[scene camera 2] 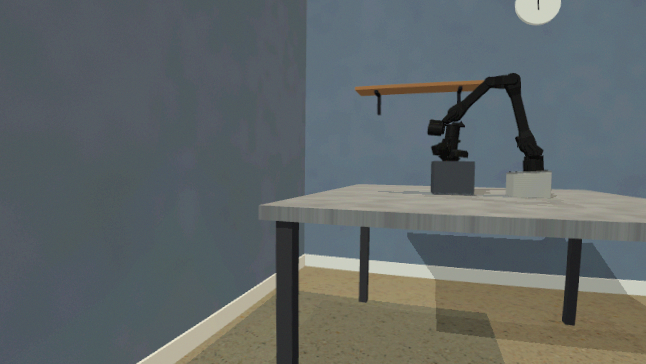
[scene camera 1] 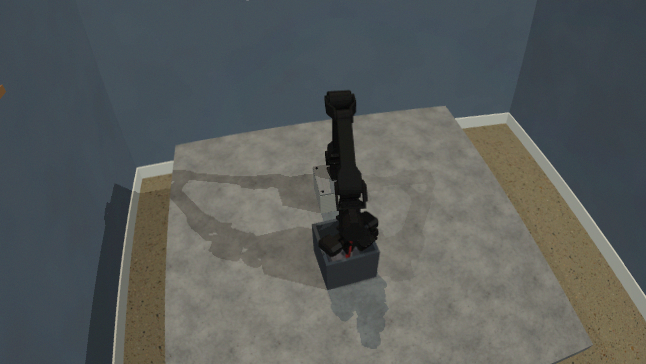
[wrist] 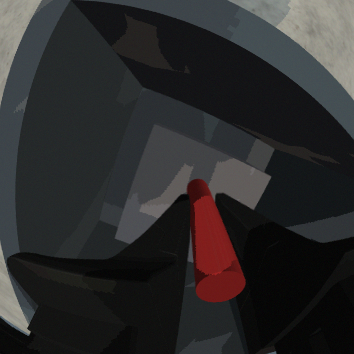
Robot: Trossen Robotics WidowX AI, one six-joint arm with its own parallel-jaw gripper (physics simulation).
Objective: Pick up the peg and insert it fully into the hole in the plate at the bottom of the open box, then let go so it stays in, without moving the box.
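Seen in the pictures: gripper, between the fingertips: (scene camera 1: 349,252) (wrist: 201,201); arm's base, origin of its link: (scene camera 2: 534,171) (scene camera 1: 337,172).
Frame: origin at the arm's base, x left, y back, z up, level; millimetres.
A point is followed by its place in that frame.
Observation:
The open dark grey box (scene camera 1: 352,271) @(x -89, y -386, z -29 mm) (scene camera 2: 452,178) @(x -5, y -315, z -34 mm) (wrist: 11,135) stands on the table. The lighter grey square plate (wrist: 172,145) @(x -57, y -343, z -44 mm) lies at its bottom; its hole does not show in the wrist view, and the peg and fingers cover part of the plate. My gripper (wrist: 201,201) @(x -78, y -325, z -15 mm) is shut on the red peg (scene camera 1: 349,250) @(x -79, y -329, z 0 mm) (wrist: 212,237) @(x -74, y -329, z 24 mm), with a fingertip on each side near its far end. In the wrist view the peg's far end appears over the plate; its depth relative to the plate is unclear. In scene camera 2 the fingertips and peg are hidden behind the box wall.
The box's walls surround the fingers and peg. The arm (scene camera 1: 346,150) @(x -61, y -242, z 313 mm) (scene camera 2: 520,112) @(x 4, y -59, z 231 mm) reaches over from its white base block (scene camera 1: 325,187) @(x -63, y -52, z -5 mm) (scene camera 2: 529,184) @(x 50, y -35, z -50 mm), behind the box on the grey table (scene camera 1: 240,310) @(x -444, y -374, z -102 mm) (scene camera 2: 350,205) @(x 482, y -673, z -101 mm). An orange shelf (scene camera 2: 415,89) is on the wall.

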